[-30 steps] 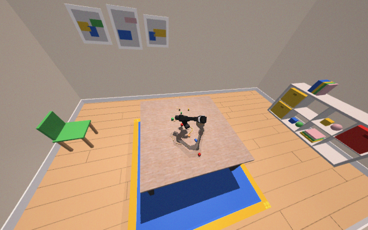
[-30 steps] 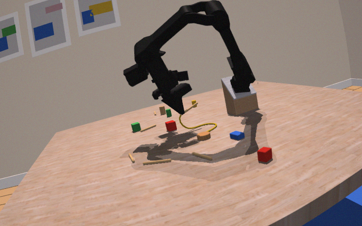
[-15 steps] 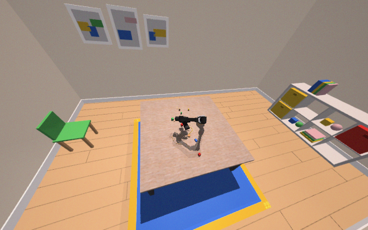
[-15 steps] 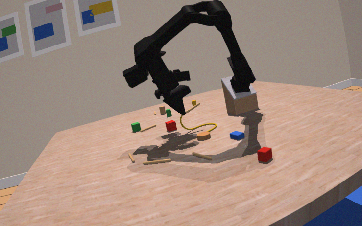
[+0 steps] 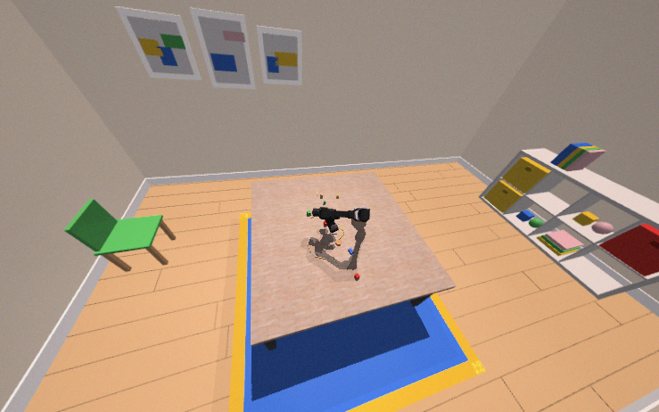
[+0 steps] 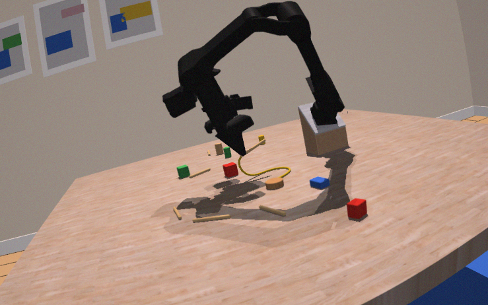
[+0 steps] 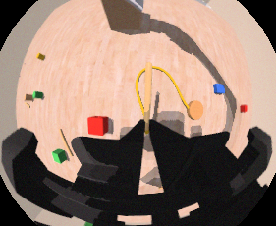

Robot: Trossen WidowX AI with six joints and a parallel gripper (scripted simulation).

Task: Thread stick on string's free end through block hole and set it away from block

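My gripper tip is 40 mm past the round wooden button, 110 mm to the right of it and 50 mm above it. From my gripper tip the other things lie so: blue block: 110 mm behind, 190 mm to the left, 50 mm below; green cube: 150 mm ahead, 200 mm to the right, 50 mm below; thin wooden stick: 10 mm behind.
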